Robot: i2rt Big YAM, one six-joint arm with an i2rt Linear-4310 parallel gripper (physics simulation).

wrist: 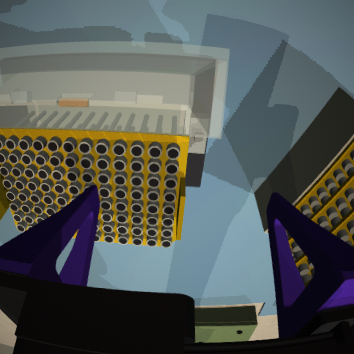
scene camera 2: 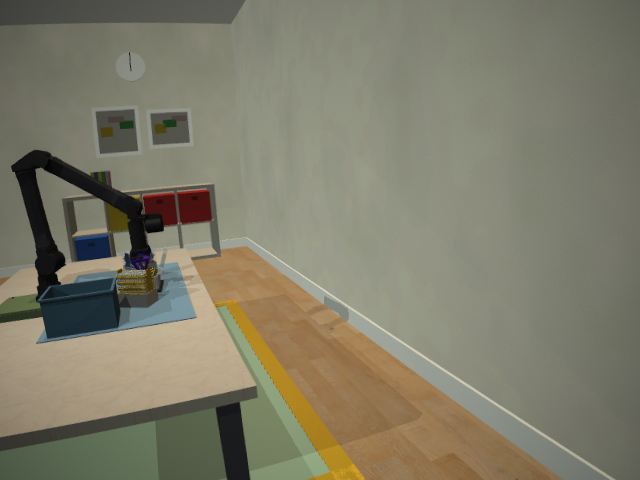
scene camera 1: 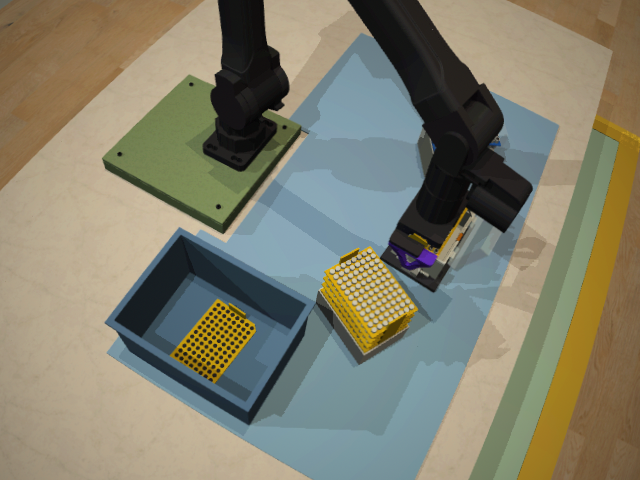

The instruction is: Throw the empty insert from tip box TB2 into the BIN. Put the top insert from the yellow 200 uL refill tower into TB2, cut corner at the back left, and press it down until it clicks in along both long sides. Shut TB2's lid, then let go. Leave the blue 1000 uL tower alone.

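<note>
My gripper (scene camera 1: 417,257) (scene camera 2: 140,261) (wrist: 184,197) is open and empty above TB2 (wrist: 196,172). In the wrist view its left finger overlaps the right end of a yellow insert (wrist: 182,155) full of tips on TB2; its right finger is beside the yellow tower (scene camera 1: 369,294) (scene camera 2: 135,283) (wrist: 327,215). Whether the insert is clicked in along both sides, I cannot tell. TB2's translucent lid (wrist: 125,67) stands open. An empty yellow insert (scene camera 1: 217,335) lies in the BIN (scene camera 1: 249,410) (scene camera 2: 80,315). The arm hides much of TB2 in scene camera 1.
The blue 1000 uL tower (scene camera 1: 424,152) shows partly behind the arm in scene camera 1. The arm's base stands on a green plate (scene camera 1: 160,155). A blue mat (scene camera 1: 330,403) lies under the boxes. The yellow tower stands between TB2 and the BIN.
</note>
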